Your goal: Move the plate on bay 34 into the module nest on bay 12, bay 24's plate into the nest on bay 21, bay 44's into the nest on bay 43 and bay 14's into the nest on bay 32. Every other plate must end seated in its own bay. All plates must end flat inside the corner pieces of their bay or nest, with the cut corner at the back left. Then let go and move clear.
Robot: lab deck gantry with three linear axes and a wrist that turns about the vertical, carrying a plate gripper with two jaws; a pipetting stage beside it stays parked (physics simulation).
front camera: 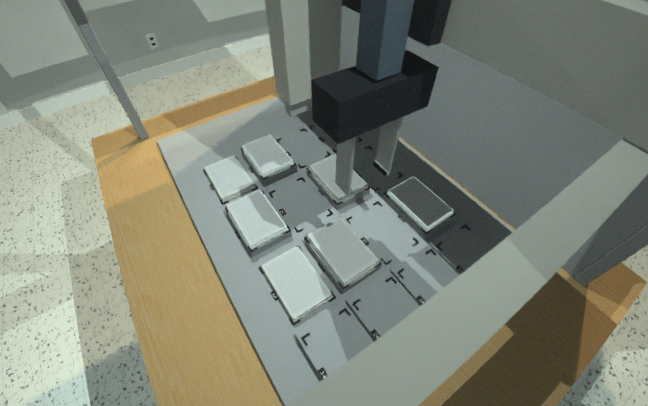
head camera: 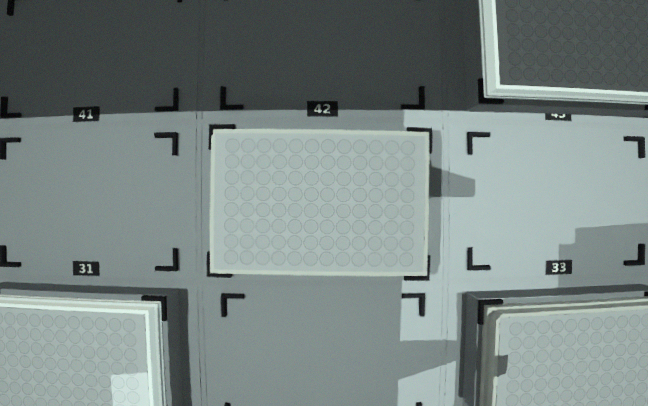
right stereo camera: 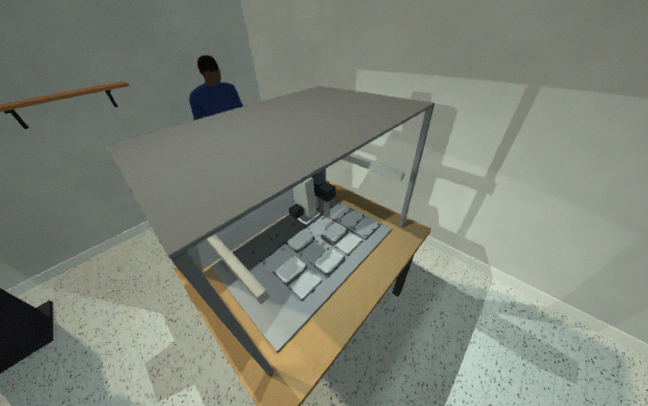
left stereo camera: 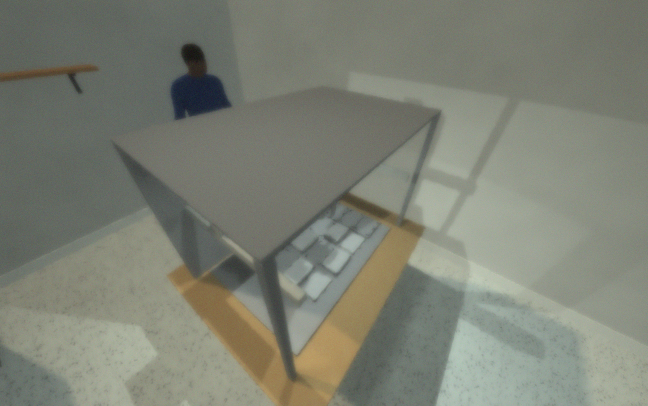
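Pixels of known places: gripper, fingertip midpoint: [front camera: 362, 178] [right stereo camera: 321, 212]; robot's base, origin of the base link: [front camera: 204, 171] [right stereo camera: 302, 300] [left stereo camera: 315, 301].
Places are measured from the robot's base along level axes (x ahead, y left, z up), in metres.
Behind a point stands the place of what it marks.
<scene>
My gripper [front camera: 364, 181] {z 0.160, x 0.358, y 0.212 m} is open and empty, its jaws hanging above the plate on bay 32. This pale plate [front camera: 325, 172] {z 0.033, x 0.205, y 0.237 m} [head camera: 320, 200] {z 0.033, x 0.227, y 0.258 m} lies inside the corner pieces of its nest in the head view. Plates lie in the nests on bay 12 [front camera: 255, 220] {z 0.033, x 0.240, y 0.037 m}, bay 21 [front camera: 267, 155] {z 0.033, x 0.074, y 0.149 m} [head camera: 75, 345] {z 0.033, x 0.078, y 0.170 m} and bay 43 [front camera: 420, 202] {z 0.033, x 0.397, y 0.359 m} [head camera: 580, 45] {z 0.033, x 0.386, y 0.352 m}. These look flat. The cut corners of the plates on bays 12, 21 and 43 are not clear. Bays 14, 24, 34 and 44 bear no plates in the front view, though a beam hides part of them.
Other plates lie on bay 11 [front camera: 230, 177] {z 0.014, x 0.074, y 0.045 m}, bay 13 [front camera: 297, 282] {z 0.014, x 0.399, y 0.043 m} and bay 23 [front camera: 342, 252] {z 0.033, x 0.402, y 0.143 m} [head camera: 575, 360] {z 0.033, x 0.383, y 0.159 m}. The pale pipetting stage [right stereo camera: 306, 197] stands beside the gripper. A pale beam [front camera: 480, 300] {z 0.400, x 0.621, y 0.047 m} crosses the near right side, and enclosure posts [right stereo camera: 417, 170] {z 0.384, x 0.710, y -0.118 m} rise at the table's edges.
</scene>
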